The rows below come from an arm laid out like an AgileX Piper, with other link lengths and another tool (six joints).
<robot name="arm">
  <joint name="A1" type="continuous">
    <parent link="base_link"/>
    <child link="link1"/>
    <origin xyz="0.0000 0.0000 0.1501"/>
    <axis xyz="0 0 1"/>
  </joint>
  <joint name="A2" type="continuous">
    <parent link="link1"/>
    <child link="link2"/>
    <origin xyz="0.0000 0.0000 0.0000" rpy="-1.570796 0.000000 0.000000"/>
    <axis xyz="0 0 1"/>
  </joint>
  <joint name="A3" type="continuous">
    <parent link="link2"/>
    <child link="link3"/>
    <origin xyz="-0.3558 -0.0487 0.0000"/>
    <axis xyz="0 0 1"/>
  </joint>
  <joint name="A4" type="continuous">
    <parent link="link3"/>
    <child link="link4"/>
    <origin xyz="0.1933 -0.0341 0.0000" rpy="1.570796 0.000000 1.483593"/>
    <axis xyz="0 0 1"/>
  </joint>
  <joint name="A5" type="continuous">
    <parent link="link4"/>
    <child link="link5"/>
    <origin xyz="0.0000 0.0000 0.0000" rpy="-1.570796 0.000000 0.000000"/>
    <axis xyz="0 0 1"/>
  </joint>
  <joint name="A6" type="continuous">
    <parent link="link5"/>
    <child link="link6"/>
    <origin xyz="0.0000 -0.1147 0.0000" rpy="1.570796 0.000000 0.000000"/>
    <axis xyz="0 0 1"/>
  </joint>
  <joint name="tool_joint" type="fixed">
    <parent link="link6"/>
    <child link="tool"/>
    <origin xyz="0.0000 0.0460 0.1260" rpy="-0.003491 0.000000 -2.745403"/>
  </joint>
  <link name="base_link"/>
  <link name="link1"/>
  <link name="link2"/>
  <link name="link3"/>
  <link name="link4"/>
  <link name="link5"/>
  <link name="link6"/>
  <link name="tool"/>
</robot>
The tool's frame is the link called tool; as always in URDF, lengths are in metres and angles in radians. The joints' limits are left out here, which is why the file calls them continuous.
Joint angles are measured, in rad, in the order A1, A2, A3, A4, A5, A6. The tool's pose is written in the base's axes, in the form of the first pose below.
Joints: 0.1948, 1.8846, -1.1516, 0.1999, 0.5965, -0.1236
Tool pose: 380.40 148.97 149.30 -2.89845 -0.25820 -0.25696
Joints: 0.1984, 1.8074, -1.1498, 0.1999, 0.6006, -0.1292
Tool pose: 377.05 149.95 179.37 -2.86701 -0.32363 -0.25653
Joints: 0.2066, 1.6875, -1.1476, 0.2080, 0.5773, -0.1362
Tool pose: 373.72 152.71 229.24 -2.79659 -0.44902 -0.27684
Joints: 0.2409, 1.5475, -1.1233, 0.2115, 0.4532, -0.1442
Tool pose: 371.54 161.18 294.15 -2.66788 -0.66083 -0.32988
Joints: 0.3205, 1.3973, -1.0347, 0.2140, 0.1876, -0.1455
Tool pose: 357.15 176.93 369.24 -2.39229 -0.91927 -0.50233
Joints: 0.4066, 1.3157, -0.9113, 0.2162, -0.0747, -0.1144
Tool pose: 335.96 190.29 408.10 -2.05858 -1.02476 -0.75819
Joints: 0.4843, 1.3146, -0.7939, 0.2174, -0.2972, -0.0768
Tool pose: 324.91 205.18 411.39 -1.85633 -1.03482 -0.90619
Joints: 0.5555, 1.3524, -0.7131, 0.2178, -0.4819, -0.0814
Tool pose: 319.77 223.64 405.68 -1.73893 -1.06463 -0.97163
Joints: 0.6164, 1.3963, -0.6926, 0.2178, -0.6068, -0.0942
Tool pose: 317.38 244.25 408.71 -1.61913 -1.09113 -1.03817
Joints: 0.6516, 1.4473, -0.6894, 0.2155, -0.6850, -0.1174
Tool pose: 320.55 260.78 404.11 -1.56772 -1.12369 -1.06082
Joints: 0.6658, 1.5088, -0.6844, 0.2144, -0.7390, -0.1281
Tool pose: 329.52 272.81 388.55 -1.59754 -1.14442 -1.02764
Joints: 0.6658, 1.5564, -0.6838, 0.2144, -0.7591, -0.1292
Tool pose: 338.65 279.01 372.41 -1.66629 -1.15111 -0.96801
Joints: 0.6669, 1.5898, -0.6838, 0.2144, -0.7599, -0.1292
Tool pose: 344.02 283.81 357.83 -1.74641 -1.15209 -0.89384
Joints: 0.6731, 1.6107, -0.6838, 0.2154, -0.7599, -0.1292
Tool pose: 345.68 288.46 348.47 -1.79766 -1.15073 -0.84156
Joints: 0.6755, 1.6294, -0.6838, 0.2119, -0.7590, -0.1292
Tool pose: 347.39 292.01 339.79 -1.84598 -1.15133 -0.79229
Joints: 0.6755, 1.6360, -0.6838, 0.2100, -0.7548, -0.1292
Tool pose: 347.96 293.07 335.78 -1.87223 -1.15066 -0.76630
